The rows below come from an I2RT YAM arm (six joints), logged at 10 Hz.
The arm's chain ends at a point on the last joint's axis. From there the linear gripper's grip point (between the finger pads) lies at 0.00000 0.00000 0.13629 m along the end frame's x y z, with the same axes.
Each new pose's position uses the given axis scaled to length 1; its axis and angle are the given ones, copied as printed.
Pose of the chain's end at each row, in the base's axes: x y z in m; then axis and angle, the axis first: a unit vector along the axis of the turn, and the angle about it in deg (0 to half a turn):
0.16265, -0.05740, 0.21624, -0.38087, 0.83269, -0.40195, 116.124
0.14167, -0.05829, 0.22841, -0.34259, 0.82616, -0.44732, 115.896
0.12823, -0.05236, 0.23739, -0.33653, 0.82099, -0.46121, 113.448
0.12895, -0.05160, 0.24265, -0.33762, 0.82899, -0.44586, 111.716
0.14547, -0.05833, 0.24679, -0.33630, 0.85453, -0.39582, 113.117
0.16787, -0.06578, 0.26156, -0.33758, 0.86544, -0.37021, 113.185
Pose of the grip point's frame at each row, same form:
0.29460, -0.07650, 0.18794, -0.38087, 0.83269, -0.40195, 116.124
0.27297, -0.08865, 0.20807, -0.34259, 0.82616, -0.44732, 115.896
0.26045, -0.08242, 0.22369, -0.33653, 0.82099, -0.46121, 113.448
0.26202, -0.07786, 0.22934, -0.33762, 0.82899, -0.44586, 111.716
0.27785, -0.08037, 0.22302, -0.33630, 0.85453, -0.39582, 113.117
0.30003, -0.08435, 0.23394, -0.33758, 0.86544, -0.37021, 113.185

